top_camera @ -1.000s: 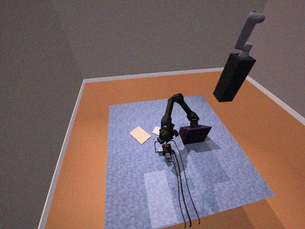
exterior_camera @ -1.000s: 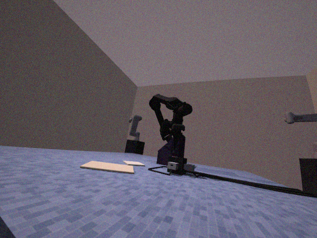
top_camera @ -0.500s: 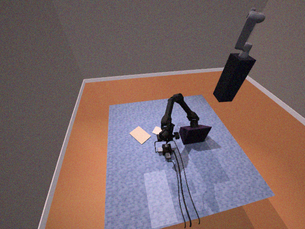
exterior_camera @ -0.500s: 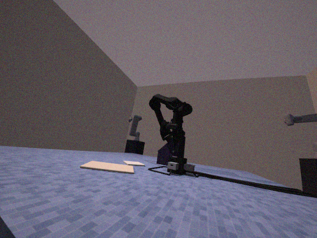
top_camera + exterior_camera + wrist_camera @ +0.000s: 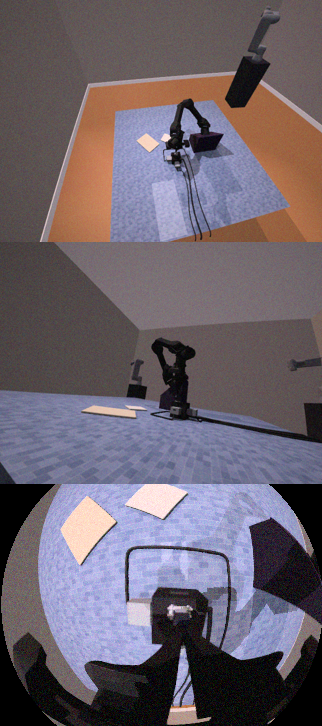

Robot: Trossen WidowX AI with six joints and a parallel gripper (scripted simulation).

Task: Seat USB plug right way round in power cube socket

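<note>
The USB plug is 20 mm below my gripper tip. The rest, counted from my gripper tip: tan card: 240 mm ahead, 190 mm to the right, 130 mm below.
</note>
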